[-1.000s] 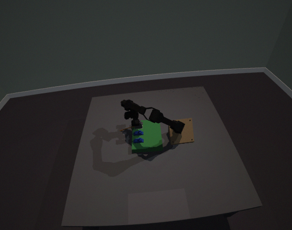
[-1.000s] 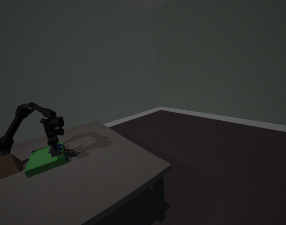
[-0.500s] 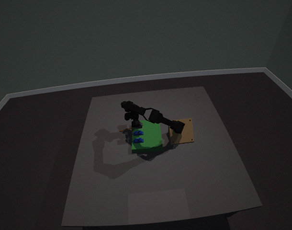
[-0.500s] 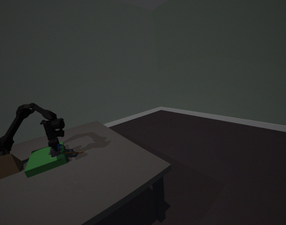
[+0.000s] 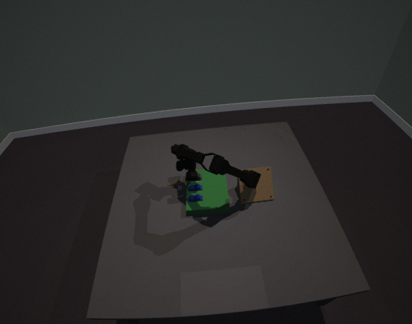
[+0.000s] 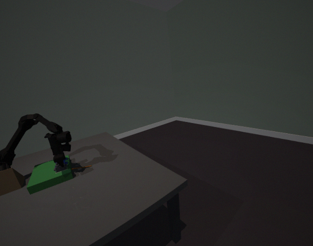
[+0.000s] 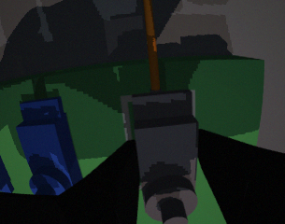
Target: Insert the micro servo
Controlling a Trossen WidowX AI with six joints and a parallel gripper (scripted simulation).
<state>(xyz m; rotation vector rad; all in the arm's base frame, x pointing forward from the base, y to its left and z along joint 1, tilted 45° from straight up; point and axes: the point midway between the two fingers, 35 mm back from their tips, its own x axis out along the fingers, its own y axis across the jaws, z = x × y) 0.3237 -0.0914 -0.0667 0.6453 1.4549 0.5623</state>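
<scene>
Now: gripper tip 110 mm past the green deck, 90 mm to the right of it and 50 mm above it.
</scene>
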